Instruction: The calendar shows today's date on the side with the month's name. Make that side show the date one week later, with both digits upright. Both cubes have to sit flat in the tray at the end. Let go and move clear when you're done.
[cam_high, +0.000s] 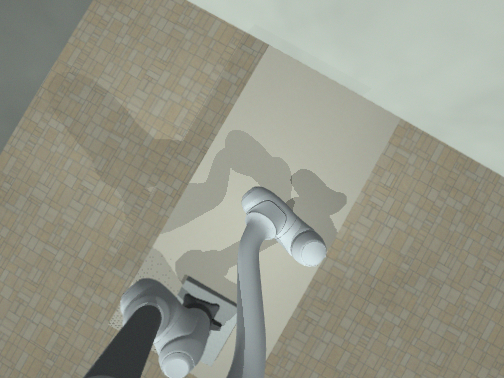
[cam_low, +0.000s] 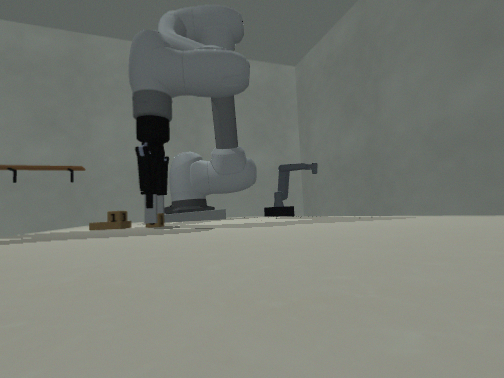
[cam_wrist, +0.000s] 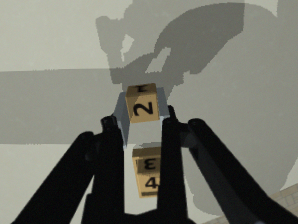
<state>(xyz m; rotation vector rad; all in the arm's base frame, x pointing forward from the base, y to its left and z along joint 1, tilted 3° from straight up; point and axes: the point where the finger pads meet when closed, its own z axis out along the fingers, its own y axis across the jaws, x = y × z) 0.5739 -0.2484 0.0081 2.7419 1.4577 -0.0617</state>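
The tray is 90 mm to the right of my hand, 70 mm behind it and 30 mm below it. Also, from my hand: wooden cube 30 mm below.
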